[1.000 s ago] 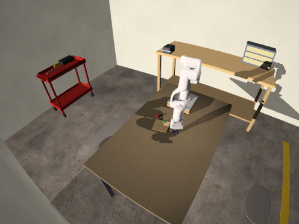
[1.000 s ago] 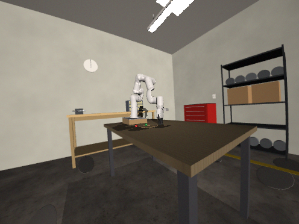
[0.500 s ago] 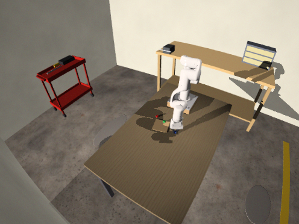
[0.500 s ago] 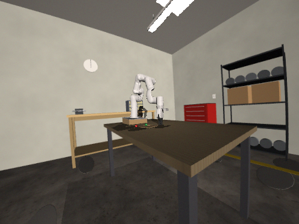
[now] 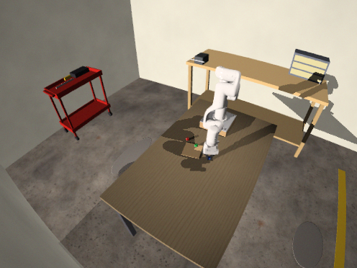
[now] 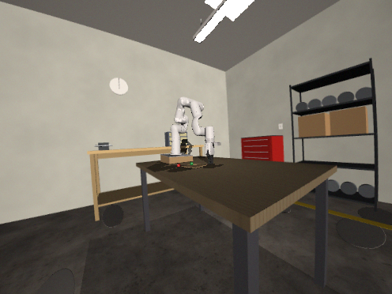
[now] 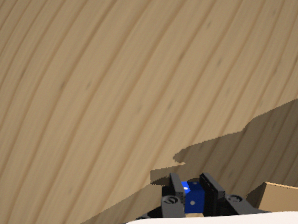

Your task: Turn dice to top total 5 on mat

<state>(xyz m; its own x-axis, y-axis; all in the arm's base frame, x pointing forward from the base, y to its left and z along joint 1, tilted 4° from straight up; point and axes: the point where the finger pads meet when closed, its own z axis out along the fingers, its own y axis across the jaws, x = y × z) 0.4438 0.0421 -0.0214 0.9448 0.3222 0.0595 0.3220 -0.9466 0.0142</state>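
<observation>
Right now the tan mat is 150 mm to the right of my hand, 40 mm behind it and 20 mm below it. The rest, counted from my hand: blue die (10 mm below); red die (230 mm to the right, 130 mm behind, 10 mm below); green die (140 mm to the right, 90 mm behind, 10 mm below).
</observation>
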